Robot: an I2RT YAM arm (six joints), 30 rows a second.
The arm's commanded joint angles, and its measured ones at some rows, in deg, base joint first. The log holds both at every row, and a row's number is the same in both.
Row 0, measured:
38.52 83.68 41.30 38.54 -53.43 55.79
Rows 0 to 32, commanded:
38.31 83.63 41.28 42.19 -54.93 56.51
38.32 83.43 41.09 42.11 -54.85 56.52
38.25 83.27 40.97 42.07 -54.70 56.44
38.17 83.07 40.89 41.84 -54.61 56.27
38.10 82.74 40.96 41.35 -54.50 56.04
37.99 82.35 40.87 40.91 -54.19 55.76
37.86 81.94 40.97 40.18 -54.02 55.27
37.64 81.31 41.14 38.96 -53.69 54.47
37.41 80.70 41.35 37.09 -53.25 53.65
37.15 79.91 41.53 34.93 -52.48 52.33
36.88 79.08 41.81 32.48 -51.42 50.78
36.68 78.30 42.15 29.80 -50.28 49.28
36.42 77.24 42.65 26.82 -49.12 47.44
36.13 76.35 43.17 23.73 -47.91 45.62
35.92 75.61 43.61 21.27 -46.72 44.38
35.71 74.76 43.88 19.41 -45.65 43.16
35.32 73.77 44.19 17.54 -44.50 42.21
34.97 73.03 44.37 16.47 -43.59 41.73
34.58 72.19 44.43 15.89 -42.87 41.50
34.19 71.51 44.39 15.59 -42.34 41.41
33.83 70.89 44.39 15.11 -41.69 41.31
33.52 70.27 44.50 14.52 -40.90 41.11
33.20 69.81 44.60 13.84 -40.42 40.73
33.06 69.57 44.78 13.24 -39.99 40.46
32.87 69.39 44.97 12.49 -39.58 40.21
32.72 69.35 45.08 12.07 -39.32 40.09
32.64 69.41 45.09 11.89 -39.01 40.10
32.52 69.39 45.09 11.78 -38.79 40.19
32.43 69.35 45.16 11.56 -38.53 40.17
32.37 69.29 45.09 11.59 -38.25 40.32
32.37 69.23 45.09 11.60 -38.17 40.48
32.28 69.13 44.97 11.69 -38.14 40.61
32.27 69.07 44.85 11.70 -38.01 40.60
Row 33, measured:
32.53 70.15 43.79 11.18 -39.31 41.54
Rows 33 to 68, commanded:
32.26 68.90 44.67 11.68 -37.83 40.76
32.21 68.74 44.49 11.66 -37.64 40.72
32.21 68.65 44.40 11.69 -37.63 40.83
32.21 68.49 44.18 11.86 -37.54 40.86
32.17 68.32 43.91 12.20 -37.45 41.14
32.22 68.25 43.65 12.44 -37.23 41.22
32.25 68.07 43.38 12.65 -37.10 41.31
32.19 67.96 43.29 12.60 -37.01 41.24
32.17 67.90 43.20 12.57 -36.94 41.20
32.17 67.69 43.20 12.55 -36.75 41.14
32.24 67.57 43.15 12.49 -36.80 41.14
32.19 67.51 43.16 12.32 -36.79 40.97
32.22 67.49 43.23 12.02 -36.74 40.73
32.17 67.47 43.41 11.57 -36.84 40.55
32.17 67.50 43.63 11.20 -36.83 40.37
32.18 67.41 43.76 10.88 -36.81 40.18
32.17 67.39 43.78 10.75 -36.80 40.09
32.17 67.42 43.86 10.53 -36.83 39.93
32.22 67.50 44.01 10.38 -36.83 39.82
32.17 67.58 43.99 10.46 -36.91 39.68
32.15 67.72 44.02 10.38 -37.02 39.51
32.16 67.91 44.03 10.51 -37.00 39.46
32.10 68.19 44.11 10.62 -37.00 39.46
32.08 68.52 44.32 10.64 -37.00 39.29
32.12 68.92 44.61 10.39 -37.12 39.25
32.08 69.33 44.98 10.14 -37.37 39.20
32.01 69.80 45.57 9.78 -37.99 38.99
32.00 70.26 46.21 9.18 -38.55 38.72
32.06 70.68 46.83 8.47 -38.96 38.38
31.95 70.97 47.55 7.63 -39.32 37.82
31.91 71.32 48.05 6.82 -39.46 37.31
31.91 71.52 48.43 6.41 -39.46 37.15
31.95 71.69 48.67 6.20 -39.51 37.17
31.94 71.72 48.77 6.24 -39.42 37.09
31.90 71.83 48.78 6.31 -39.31 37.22
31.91 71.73 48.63 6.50 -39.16 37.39
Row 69, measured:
32.18 71.64 47.48 5.93 -38.35 38.52
